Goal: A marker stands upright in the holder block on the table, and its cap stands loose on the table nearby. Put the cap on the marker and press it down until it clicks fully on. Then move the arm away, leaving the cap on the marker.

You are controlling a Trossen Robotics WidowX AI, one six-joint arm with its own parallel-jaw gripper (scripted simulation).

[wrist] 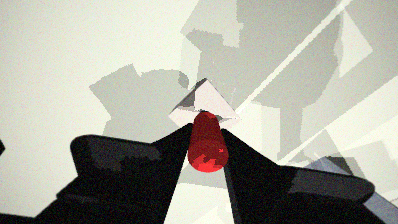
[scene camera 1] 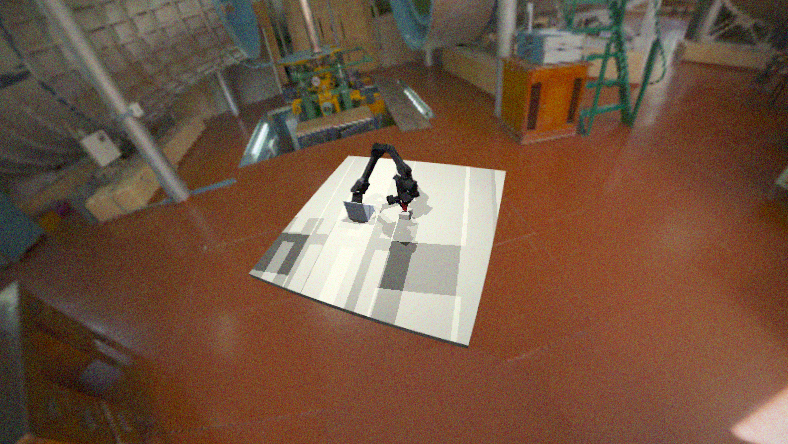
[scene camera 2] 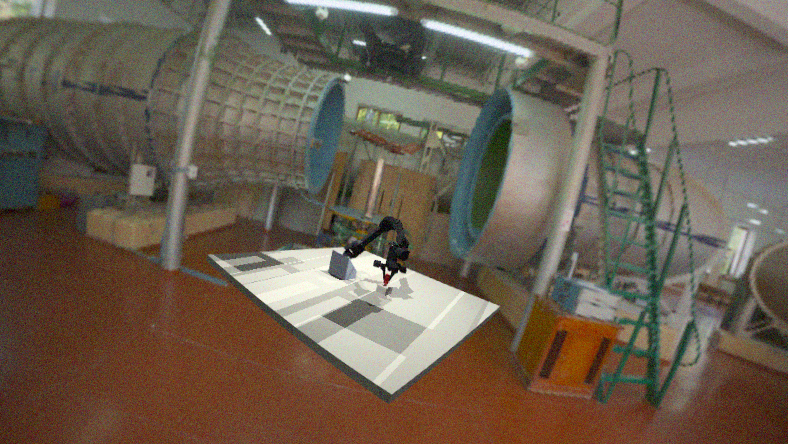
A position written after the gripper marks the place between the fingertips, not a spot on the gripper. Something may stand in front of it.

The gripper (wrist: 206, 129) holds a red cap (wrist: 207, 152).
